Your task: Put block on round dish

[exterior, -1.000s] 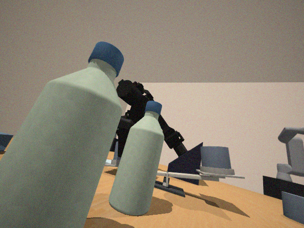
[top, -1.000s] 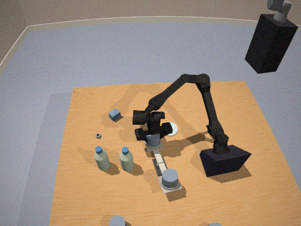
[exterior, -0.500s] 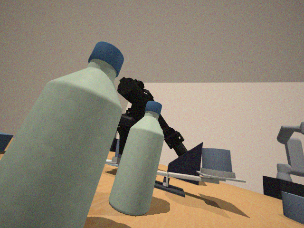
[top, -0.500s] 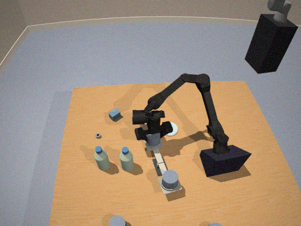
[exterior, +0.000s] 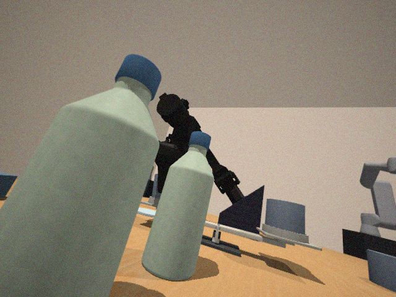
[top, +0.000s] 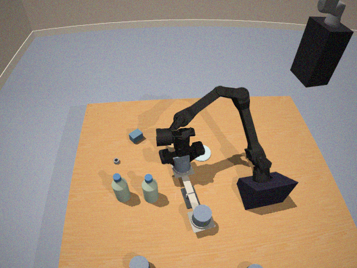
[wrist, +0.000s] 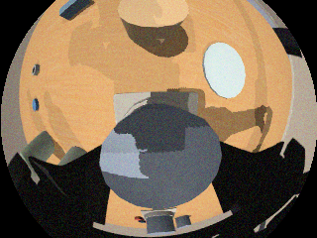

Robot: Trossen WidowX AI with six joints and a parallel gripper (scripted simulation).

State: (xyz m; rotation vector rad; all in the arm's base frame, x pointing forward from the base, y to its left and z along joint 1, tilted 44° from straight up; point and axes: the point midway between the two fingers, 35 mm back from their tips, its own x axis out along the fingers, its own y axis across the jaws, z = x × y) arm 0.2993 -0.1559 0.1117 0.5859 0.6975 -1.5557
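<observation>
Right now my gripper tip is 1 cm to the right of the pale green block and 1 cm above it. Round my gripper tip: grey-blue cup: 1 cm behind, 28 cm to the left, 2 cm above; then tan cylinder: 1 cm behind, 15 cm to the right, 4 cm below; then pale blue round dish: 12 cm behind, 8 cm to the right, 7 cm below.
</observation>
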